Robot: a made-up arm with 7 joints. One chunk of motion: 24 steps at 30 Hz.
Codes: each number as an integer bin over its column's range. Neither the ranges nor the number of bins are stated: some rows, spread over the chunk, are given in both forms.
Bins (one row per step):
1: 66 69 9 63 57 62 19
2: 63 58 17 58 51 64 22
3: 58 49 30 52 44 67 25
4: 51 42 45 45 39 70 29
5: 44 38 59 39 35 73 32
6: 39 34 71 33 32 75 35
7: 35 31 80 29 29 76 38
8: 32 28 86 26 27 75 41
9: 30 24 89 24 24 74 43
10: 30 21 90 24 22 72 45
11: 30 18 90 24 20 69 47
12: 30 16 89 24 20 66 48
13: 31 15 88 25 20 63 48
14: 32 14 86 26 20 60 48
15: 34 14 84 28 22 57 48
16: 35 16 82 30 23 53 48
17: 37 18 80 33 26 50 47
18: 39 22 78 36 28 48 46
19: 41 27 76 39 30 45 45
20: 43 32 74 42 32 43 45
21: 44 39 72 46 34 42 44
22: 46 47 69 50 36 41 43
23: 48 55 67 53 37 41 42
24: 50 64 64 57 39 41 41
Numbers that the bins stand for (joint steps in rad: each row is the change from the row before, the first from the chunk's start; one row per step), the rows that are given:
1: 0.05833 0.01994 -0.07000 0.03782 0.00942 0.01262 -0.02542
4: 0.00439 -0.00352 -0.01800 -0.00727 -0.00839 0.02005 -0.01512
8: -0.06393 -0.01568 0.04122 -0.05487 -0.02027 0.02470 -0.00276
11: -0.07112 -0.02436 0.04700 -0.05988 -0.02720 0.01912 0.00342
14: -0.06393 -0.02784 0.04122 -0.05487 -0.02720 0.01076 0.00445
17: -0.04595 -0.02436 0.03256 -0.03733 -0.02126 0.00146 0.00342
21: -0.02078 -0.00612 0.02100 -0.00477 -0.01334 -0.00597 0.00033
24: 0.00080 0.01560 0.00944 0.02279 -0.00839 -0.00690 -0.00276
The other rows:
2: 0.04755 0.01038 -0.05844 0.02529 0.00348 0.01447 -0.02233
3: 0.02957 0.00257 -0.03967 0.01026 -0.00344 0.01726 -0.01924
5: -0.02078 -0.00699 0.00222 -0.02230 -0.01235 0.02284 -0.01203
6: -0.03876 -0.01046 0.01956 -0.03733 -0.01532 0.02470 -0.00894
7: -0.05314 -0.01307 0.03256 -0.04735 -0.01829 0.02563 -0.00585
9: -0.07112 -0.01915 0.04556 -0.05988 -0.02324 0.02377 -0.00070
10: -0.07112 -0.02176 0.04700 -0.05988 -0.02522 0.02191 0.00136
12: -0.07112 -0.02610 0.04556 -0.05988 -0.02720 0.01633 0.00445
13: -0.06753 -0.02697 0.04411 -0.05737 -0.02720 0.01355 0.00445
15: -0.05674 -0.02784 0.03833 -0.04986 -0.02522 0.00797 0.00445
16: -0.05314 -0.02610 0.03544 -0.04485 -0.02423 0.00425 0.00445
18: -0.03876 -0.02089 0.02967 -0.02982 -0.01928 -0.00039 0.00239
19: -0.03157 -0.01655 0.02678 -0.02230 -0.01730 -0.00318 0.00136
20: -0.02437 -0.01220 0.02389 -0.01479 -0.01532 -0.00504 0.00136
22: -0.01359 0.00083 0.01667 0.00525 -0.01136 -0.00690 -0.00070
23: -0.00639 0.00778 0.01378 0.01277 -0.01037 -0.00690 -0.00173

